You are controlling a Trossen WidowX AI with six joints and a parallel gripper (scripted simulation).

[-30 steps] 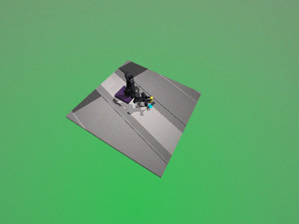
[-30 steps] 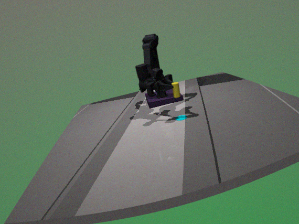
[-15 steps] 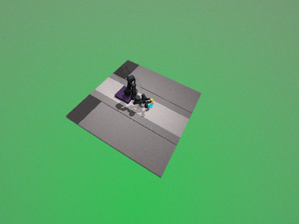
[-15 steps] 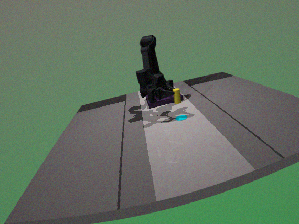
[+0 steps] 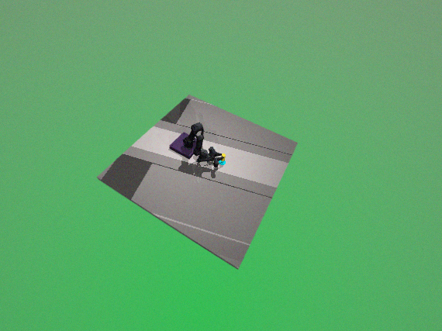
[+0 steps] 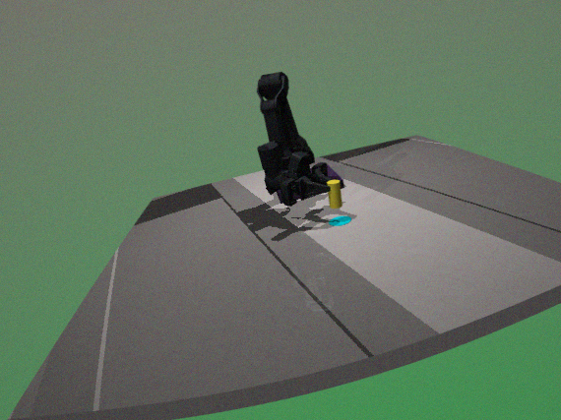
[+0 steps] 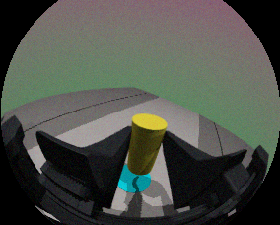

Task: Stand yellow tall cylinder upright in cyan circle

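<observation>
Now: gripper tip 100 mm above the cyan circle. Also, from my gripper tip: yellow tall cylinder 20 mm below.
</observation>
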